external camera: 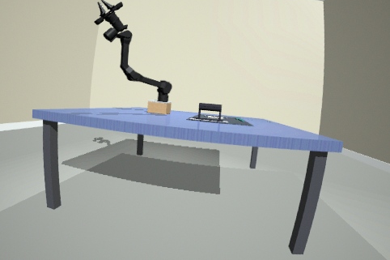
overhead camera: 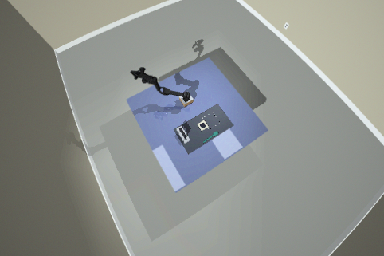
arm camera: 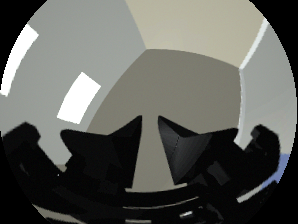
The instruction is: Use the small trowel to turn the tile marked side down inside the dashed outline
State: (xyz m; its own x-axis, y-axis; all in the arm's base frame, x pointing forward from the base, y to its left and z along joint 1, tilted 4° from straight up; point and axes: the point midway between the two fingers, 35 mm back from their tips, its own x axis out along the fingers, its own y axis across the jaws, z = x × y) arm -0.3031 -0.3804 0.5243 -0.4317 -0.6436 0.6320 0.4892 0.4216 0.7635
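Now: gripper tip 67 cm short of the small trowel, 57 cm above it and 18 cm to the right of it. Also, from my gripper tip: dark mat (70 cm ahead, 63 cm below, 43 cm to the left); teal trowel (84 cm ahead, 61 cm below, 45 cm to the left); white tile (68 cm ahead, 61 cm below, 43 cm to the left).
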